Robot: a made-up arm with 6 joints. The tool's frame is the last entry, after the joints. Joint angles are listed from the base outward.
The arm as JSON. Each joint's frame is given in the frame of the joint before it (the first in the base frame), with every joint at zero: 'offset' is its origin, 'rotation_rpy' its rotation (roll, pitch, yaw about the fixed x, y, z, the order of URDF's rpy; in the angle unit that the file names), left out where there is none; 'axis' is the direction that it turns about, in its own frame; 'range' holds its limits. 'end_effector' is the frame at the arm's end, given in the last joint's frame.
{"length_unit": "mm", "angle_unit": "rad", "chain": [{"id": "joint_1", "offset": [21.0, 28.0, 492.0], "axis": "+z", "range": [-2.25, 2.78]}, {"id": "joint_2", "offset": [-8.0, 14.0, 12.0], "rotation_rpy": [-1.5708, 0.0, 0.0], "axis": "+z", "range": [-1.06, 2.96]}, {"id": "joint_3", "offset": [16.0, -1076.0, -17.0], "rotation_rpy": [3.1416, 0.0, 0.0], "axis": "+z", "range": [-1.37, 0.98]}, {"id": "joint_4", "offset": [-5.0, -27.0, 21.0], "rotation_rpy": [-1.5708, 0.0, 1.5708], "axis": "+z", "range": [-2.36, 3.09]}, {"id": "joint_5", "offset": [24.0, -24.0, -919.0], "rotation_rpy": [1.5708, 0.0, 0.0], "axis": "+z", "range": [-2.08, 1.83]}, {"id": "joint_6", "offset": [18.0, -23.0, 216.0], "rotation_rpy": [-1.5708, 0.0, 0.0], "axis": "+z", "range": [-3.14, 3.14]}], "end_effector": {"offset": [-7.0, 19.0, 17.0], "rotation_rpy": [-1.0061, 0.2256, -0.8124]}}
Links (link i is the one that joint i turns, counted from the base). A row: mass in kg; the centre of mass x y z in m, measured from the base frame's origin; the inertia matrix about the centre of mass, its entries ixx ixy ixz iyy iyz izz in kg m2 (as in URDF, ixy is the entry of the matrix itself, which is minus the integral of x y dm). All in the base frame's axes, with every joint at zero. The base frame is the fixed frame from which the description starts. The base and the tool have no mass.
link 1: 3.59; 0.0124 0.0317 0.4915; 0.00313 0 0 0.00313 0 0.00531
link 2: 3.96; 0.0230 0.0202 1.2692; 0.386 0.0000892 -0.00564 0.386 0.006 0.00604
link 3: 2.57; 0.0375 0.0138 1.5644; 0.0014 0 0 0.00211 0 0.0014
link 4: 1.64; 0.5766 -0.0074 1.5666; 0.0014 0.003 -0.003 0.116 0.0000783 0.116
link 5: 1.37; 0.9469 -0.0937 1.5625; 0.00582 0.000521 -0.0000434 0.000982 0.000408 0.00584
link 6: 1.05; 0.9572 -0.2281 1.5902; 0.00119 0 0 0.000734 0 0.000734
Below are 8 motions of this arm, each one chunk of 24 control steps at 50 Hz.
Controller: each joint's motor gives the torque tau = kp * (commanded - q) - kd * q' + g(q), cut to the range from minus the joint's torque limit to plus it. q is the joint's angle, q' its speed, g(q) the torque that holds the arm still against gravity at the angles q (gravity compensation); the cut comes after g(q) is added. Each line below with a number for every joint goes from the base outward.
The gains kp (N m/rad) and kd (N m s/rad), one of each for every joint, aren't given. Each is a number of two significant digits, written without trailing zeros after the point. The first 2 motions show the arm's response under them.
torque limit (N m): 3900 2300 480 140 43 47
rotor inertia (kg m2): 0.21 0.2 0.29 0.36 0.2 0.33
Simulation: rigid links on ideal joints. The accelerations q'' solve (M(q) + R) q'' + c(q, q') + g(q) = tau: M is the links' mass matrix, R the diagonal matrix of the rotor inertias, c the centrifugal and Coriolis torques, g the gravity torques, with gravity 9.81 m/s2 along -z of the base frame. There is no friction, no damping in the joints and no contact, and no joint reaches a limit. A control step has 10 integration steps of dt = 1/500 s. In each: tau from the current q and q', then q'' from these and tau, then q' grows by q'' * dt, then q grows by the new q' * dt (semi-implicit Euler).
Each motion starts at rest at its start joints. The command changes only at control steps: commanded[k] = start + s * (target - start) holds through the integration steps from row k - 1 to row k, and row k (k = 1, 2, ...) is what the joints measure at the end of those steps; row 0 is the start. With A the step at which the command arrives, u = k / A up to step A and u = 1 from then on. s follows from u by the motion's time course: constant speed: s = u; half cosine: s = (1 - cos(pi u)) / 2; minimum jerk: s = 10 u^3 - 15 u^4 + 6 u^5; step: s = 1 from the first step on.
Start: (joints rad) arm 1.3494 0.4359 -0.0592 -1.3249 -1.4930 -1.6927
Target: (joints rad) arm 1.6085 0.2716 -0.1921 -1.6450 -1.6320 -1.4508
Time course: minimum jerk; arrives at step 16
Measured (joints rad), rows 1 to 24:
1: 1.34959 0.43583 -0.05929 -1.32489 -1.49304 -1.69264
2: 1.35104 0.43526 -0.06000 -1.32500 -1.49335 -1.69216
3: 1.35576 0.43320 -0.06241 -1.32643 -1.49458 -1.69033
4: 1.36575 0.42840 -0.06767 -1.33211 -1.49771 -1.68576
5: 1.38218 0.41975 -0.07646 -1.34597 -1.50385 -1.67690
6: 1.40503 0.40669 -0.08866 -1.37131 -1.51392 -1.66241
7: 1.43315 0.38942 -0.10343 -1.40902 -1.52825 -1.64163
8: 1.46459 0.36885 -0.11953 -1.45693 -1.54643 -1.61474
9: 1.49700 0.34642 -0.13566 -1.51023 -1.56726 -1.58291
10: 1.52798 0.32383 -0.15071 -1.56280 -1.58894 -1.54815
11: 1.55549 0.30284 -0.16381 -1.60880 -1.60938 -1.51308
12: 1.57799 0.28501 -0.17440 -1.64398 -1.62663 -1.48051
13: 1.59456 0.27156 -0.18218 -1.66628 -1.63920 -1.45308
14: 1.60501 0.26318 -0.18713 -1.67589 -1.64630 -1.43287
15: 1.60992 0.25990 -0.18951 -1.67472 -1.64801 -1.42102
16: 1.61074 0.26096 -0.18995 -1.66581 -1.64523 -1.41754
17: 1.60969 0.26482 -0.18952 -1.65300 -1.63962 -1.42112
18: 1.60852 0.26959 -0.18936 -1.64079 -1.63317 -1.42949
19: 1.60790 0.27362 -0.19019 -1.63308 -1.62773 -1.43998
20: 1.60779 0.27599 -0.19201 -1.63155 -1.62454 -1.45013
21: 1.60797 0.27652 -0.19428 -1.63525 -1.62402 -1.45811
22: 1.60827 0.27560 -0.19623 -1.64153 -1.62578 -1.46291
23: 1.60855 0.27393 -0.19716 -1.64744 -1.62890 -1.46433
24: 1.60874 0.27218 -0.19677 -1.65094 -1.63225 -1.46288
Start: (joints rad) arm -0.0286 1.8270 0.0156 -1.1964 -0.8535 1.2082
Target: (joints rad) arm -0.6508 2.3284 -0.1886 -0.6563 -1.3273 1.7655
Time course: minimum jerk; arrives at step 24
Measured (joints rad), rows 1 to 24:
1: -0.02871 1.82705 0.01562 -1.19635 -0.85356 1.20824
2: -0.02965 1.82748 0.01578 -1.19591 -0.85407 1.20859
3: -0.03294 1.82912 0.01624 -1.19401 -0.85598 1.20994
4: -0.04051 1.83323 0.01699 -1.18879 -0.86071 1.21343
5: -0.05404 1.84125 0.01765 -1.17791 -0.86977 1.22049
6: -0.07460 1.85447 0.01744 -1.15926 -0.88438 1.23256
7: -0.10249 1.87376 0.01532 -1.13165 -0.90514 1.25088
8: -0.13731 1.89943 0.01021 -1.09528 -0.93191 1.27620
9: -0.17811 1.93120 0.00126 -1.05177 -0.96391 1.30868
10: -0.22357 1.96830 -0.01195 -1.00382 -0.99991 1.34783
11: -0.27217 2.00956 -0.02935 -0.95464 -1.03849 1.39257
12: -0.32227 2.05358 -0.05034 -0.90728 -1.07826 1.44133
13: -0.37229 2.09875 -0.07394 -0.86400 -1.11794 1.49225
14: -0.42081 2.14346 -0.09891 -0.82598 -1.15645 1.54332
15: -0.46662 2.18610 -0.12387 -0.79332 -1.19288 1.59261
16: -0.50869 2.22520 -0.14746 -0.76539 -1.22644 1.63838
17: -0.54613 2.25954 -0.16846 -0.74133 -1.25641 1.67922
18: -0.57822 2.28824 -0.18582 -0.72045 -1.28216 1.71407
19: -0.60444 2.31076 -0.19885 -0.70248 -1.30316 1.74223
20: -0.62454 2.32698 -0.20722 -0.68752 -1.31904 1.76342
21: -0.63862 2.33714 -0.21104 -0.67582 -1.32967 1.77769
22: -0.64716 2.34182 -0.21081 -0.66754 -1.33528 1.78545
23: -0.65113 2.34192 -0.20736 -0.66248 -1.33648 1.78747
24: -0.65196 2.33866 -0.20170 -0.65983 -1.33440 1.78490
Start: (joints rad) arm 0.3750 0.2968 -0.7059 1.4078 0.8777 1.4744
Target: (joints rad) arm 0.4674 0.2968 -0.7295 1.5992 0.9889 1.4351
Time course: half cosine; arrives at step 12
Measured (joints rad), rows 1 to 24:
1: 0.37572 0.29679 -0.70597 1.40794 0.87796 1.47432
2: 0.37853 0.29675 -0.70628 1.40963 0.87937 1.47393
3: 0.38419 0.29669 -0.70707 1.41598 0.88333 1.47286
4: 0.39259 0.29663 -0.70849 1.43005 0.89108 1.47078
5: 0.40316 0.29660 -0.71062 1.45298 0.90317 1.46747
6: 0.41515 0.29662 -0.71337 1.48334 0.91919 1.46293
7: 0.42768 0.29670 -0.71665 1.51772 0.93782 1.45734
8: 0.43982 0.29681 -0.72029 1.55182 0.95717 1.45110
9: 0.45065 0.29693 -0.72411 1.58165 0.97512 1.44472
10: 0.45937 0.29703 -0.72785 1.60432 0.98977 1.43878
11: 0.46540 0.29710 -0.73114 1.61829 0.99971 1.43384
12: 0.46836 0.29715 -0.73357 1.62330 1.00421 1.43036
13: 0.46882 0.29717 -0.73481 1.62007 1.00343 1.42858
14: 0.46823 0.29717 -0.73471 1.61102 0.99872 1.42845
15: 0.46757 0.29712 -0.73346 1.60033 0.99227 1.42958
16: 0.46714 0.29703 -0.73146 1.59210 0.98632 1.43148
17: 0.46695 0.29689 -0.72930 1.58858 0.98247 1.43361
18: 0.46696 0.29674 -0.72752 1.58971 0.98135 1.43552
19: 0.46712 0.29659 -0.72648 1.59379 0.98267 1.43693
20: 0.46733 0.29650 -0.72634 1.59857 0.98549 1.43769
21: 0.46750 0.29648 -0.72697 1.60216 0.98866 1.43780
22: 0.46759 0.29653 -0.72811 1.60367 0.99118 1.43739
23: 0.46759 0.29665 -0.72938 1.60316 0.99247 1.43665
24: 0.46752 0.29680 -0.73044 1.60143 0.99243 1.43579

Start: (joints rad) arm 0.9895 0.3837 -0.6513 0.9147 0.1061 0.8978
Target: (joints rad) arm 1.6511 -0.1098 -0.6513 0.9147 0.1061 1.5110
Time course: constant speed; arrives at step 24
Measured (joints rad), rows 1 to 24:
1: 1.00169 0.37976 -0.65257 0.90574 0.10537 0.90076
2: 1.02763 0.36787 -0.65565 0.89284 0.10419 0.91030
3: 1.05853 0.34787 -0.65913 0.88806 0.10346 0.92777
4: 1.08865 0.32206 -0.66102 0.89474 0.10356 0.95278
5: 1.11698 0.29375 -0.65987 0.90781 0.10436 0.98368
6: 1.14450 0.26602 -0.65550 0.92024 0.10548 1.01814
7: 1.17193 0.24083 -0.64902 0.92762 0.10660 1.05368
8: 1.19940 0.21876 -0.64235 0.92915 0.10752 1.08820
9: 1.22684 0.19923 -0.63747 0.92642 0.10808 1.12026
10: 1.25427 0.18111 -0.63566 0.92193 0.10825 1.14919
11: 1.28173 0.16322 -0.63721 0.91779 0.10804 1.17507
12: 1.30924 0.14471 -0.64134 0.91516 0.10754 1.19852
13: 1.33679 0.12523 -0.64665 0.91417 0.10689 1.22046
14: 1.36434 0.10481 -0.65157 0.91429 0.10623 1.24189
15: 1.39186 0.08375 -0.65490 0.91484 0.10570 1.26370
16: 1.41935 0.06243 -0.65605 0.91533 0.10540 1.28651
17: 1.44684 0.04115 -0.65513 0.91565 0.10536 1.31060
18: 1.47433 0.02010 -0.65276 0.91592 0.10558 1.33598
19: 1.50184 -0.00070 -0.64982 0.91634 0.10597 1.36240
20: 1.52937 -0.02132 -0.64716 0.91700 0.10643 1.38947
21: 1.55692 -0.04185 -0.64538 0.91780 0.10685 1.41677
22: 1.58448 -0.06236 -0.64474 0.91852 0.10714 1.44391
23: 1.61202 -0.08288 -0.64518 0.91892 0.10725 1.47063
24: 1.63954 -0.10343 -0.64637 0.91886 0.10717 1.49680

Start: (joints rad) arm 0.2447 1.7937 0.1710 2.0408 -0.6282 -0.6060
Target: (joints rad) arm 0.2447 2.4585 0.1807 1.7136 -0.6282 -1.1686
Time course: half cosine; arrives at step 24
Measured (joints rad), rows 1 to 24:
1: 0.24471 1.79414 0.17146 2.04045 -0.62822 -0.60625
2: 0.24475 1.79640 0.17356 2.03864 -0.62832 -0.60761
3: 0.24483 1.80236 0.17839 2.03379 -0.62855 -0.61138
4: 0.24493 1.81368 0.18602 2.02460 -0.62895 -0.61899
5: 0.24498 1.83135 0.19535 2.01069 -0.62946 -0.63162
6: 0.24494 1.85565 0.20454 1.99273 -0.63000 -0.64999
7: 0.24479 1.88629 0.21170 1.97220 -0.63044 -0.67426
8: 0.24459 1.92261 0.21550 1.95081 -0.63068 -0.70405
9: 0.24439 1.96378 0.21541 1.92995 -0.63063 -0.73853
10: 0.24428 2.00885 0.21175 1.91030 -0.63028 -0.77657
11: 0.24432 2.05672 0.20535 1.89186 -0.62965 -0.81692
12: 0.24447 2.10619 0.19729 1.87415 -0.62884 -0.85835
13: 0.24466 2.15598 0.18864 1.85654 -0.62798 -0.89974
14: 0.24481 2.20480 0.18029 1.83853 -0.62720 -0.94016
15: 0.24486 2.25149 0.17292 1.81998 -0.62663 -0.97889
16: 0.24484 2.29507 0.16697 1.80117 -0.62634 -1.01537
17: 0.24479 2.33481 0.16267 1.78267 -0.62634 -1.04920
18: 0.24474 2.37019 0.16000 1.76524 -0.62659 -1.08003
19: 0.24471 2.40088 0.15874 1.74960 -0.62698 -1.10757
20: 0.24469 2.42668 0.15850 1.73632 -0.62739 -1.13154
21: 0.24468 2.44744 0.15880 1.72573 -0.62774 -1.15163
22: 0.24467 2.46305 0.15918 1.71803 -0.62794 -1.16752
23: 0.24467 2.47336 0.15928 1.71327 -0.62800 -1.17890
24: 0.24467 2.47827 0.15891 1.71146 -0.62792 -1.18550

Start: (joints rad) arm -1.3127 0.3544 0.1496 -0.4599 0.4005 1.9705
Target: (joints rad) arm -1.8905 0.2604 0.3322 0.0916 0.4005 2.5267
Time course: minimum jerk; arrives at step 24
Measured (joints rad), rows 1 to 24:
1: -1.31282 0.35440 0.14962 -0.45986 0.40049 1.97054
2: -1.31381 0.35439 0.14975 -0.45950 0.40041 1.97087
3: -1.31719 0.35431 0.15021 -0.45791 0.40017 1.97217
4: -1.32473 0.35402 0.15127 -0.45353 0.39970 1.97557
5: -1.33785 0.35328 0.15329 -0.44440 0.39902 1.98251
6: -1.35728 0.35185 0.15675 -0.42875 0.39824 1.99448
7: -1.38308 0.34949 0.16218 -0.40552 0.39755 2.01273
8: -1.41478 0.34599 0.17009 -0.37466 0.39710 2.03804
9: -1.45157 0.34126 0.18080 -0.33699 0.39700 2.07054
10: -1.49247 0.33525 0.19430 -0.29399 0.39727 2.10970
11: -1.53637 0.32802 0.21024 -0.24738 0.39787 2.15438
12: -1.58208 0.31973 0.22793 -0.19896 0.39869 2.20299
13: -1.62832 0.31060 0.24653 -0.15042 0.39961 2.25365
14: -1.67379 0.30096 0.26515 -0.10333 0.40051 2.30442
15: -1.71719 0.29117 0.28300 -0.05908 0.40129 2.35341
16: -1.75731 0.28167 0.29946 -0.01886 0.40191 2.39896
17: -1.79311 0.27286 0.31407 0.01639 0.40234 2.43968
18: -1.82376 0.26514 0.32649 0.04601 0.40261 2.47454
19: -1.84873 0.25881 0.33649 0.06964 0.40276 2.50285
20: -1.86777 0.25409 0.34390 0.08717 0.40282 2.52428
21: -1.88099 0.25107 0.34863 0.09872 0.40282 2.53883
22: -1.88887 0.24975 0.35070 0.10471 0.40276 2.54687
23: -1.89229 0.25001 0.35023 0.10592 0.40262 2.54912
24: -1.89263 0.25163 0.34756 0.10356 0.40238 2.54670

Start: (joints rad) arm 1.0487 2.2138 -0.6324 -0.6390 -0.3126 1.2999
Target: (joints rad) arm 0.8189 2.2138 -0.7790 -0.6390 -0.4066 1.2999
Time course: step
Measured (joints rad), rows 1 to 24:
1: 0.95025 2.20820 -0.65275 -0.61932 -0.32622 1.29981
2: 0.83486 2.20068 -0.69908 -0.59465 -0.35809 1.29963
3: 0.79011 2.20058 -0.75307 -0.59148 -0.39613 1.29953
4: 0.79564 2.20740 -0.79967 -0.61381 -0.42844 1.29964
5: 0.81262 2.21518 -0.83047 -0.65016 -0.44733 1.29995
6: 0.82168 2.21978 -0.84314 -0.68371 -0.45077 1.30034
7: 0.82231 2.22040 -0.83963 -0.70133 -0.44156 1.30065
8: 0.82007 2.21836 -0.82448 -0.69814 -0.42529 1.30078
9: 0.81852 2.21551 -0.80332 -0.67765 -0.40805 1.30071
10: 0.81828 2.21319 -0.78152 -0.64882 -0.39465 1.30048
11: 0.81865 2.21195 -0.76340 -0.62182 -0.38765 1.30018
12: 0.81901 2.21169 -0.75171 -0.60432 -0.38726 1.29988
13: 0.81915 2.21207 -0.74758 -0.59948 -0.39190 1.29966
14: 0.81911 2.21274 -0.75059 -0.60598 -0.39907 1.29952
15: 0.81900 2.21346 -0.75903 -0.61949 -0.40628 1.29948
16: 0.81890 2.21406 -0.77031 -0.63480 -0.41167 1.29952
17: 0.81883 2.21443 -0.78161 -0.64757 -0.41434 1.29961
18: 0.81881 2.21454 -0.79048 -0.65528 -0.41436 1.29974
19: 0.81883 2.21442 -0.79536 -0.65739 -0.41244 1.29988
20: 0.81886 2.21416 -0.79582 -0.65488 -0.40961 1.30001
21: 0.81888 2.21389 -0.79247 -0.64952 -0.40685 1.30011
22: 0.81890 2.21370 -0.78672 -0.64320 -0.40482 1.30017
23: 0.81891 2.21362 -0.78025 -0.63745 -0.40382 1.30016
24: 0.81892 2.21362 -0.77466 -0.63326 -0.40378 1.30011

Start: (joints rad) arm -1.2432 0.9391 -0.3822 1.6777 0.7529 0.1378
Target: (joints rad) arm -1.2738 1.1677 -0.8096 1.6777 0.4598 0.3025
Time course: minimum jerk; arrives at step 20
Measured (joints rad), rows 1 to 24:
1: -1.24321 0.93913 -0.38225 1.67769 0.75285 0.13782
2: -1.24328 0.93943 -0.38268 1.67763 0.75239 0.13801
3: -1.24352 0.94056 -0.38437 1.67740 0.75065 0.13871
4: -1.24409 0.94340 -0.38880 1.67685 0.74633 0.14050
5: -1.24513 0.94902 -0.39778 1.67586 0.73801 0.14405
6: -1.24670 0.95838 -0.41315 1.67448 0.72456 0.14997
7: -1.24880 0.97220 -0.43632 1.67290 0.70542 0.15872
8: -1.25138 0.99072 -0.46793 1.67147 0.68083 0.17044
9: -1.25430 1.01359 -0.50762 1.67059 0.65180 0.18494
10: -1.25738 1.03979 -0.55399 1.67057 0.61988 0.20170
11: -1.26046 1.06763 -0.60476 1.67159 0.58699 0.21992
12: -1.26339 1.09504 -0.65694 1.67359 0.55506 0.23860
13: -1.26605 1.11989 -0.70720 1.67632 0.52582 0.25670
14: -1.26836 1.14042 -0.75226 1.67936 0.50060 0.27324
15: -1.27028 1.15569 -0.78935 1.68220 0.48028 0.28739
16: -1.27178 1.16565 -0.81656 1.68435 0.46525 0.29857
17: -1.27288 1.17102 -0.83318 1.68541 0.45548 0.30649
18: -1.27357 1.17292 -0.83969 1.68522 0.45059 0.31112
19: -1.27391 1.17251 -0.83769 1.68388 0.44984 0.31276
20: -1.27397 1.17081 -0.82963 1.68172 0.45217 0.31194
21: -1.27391 1.16873 -0.81856 1.67919 0.45614 0.30946
22: -1.27383 1.16695 -0.80760 1.67674 0.46024 0.30624
23: -1.27380 1.16584 -0.79923 1.67480 0.46325 0.30310
24: -1.27383 1.16549 -0.79485 1.67367 0.46456 0.30065

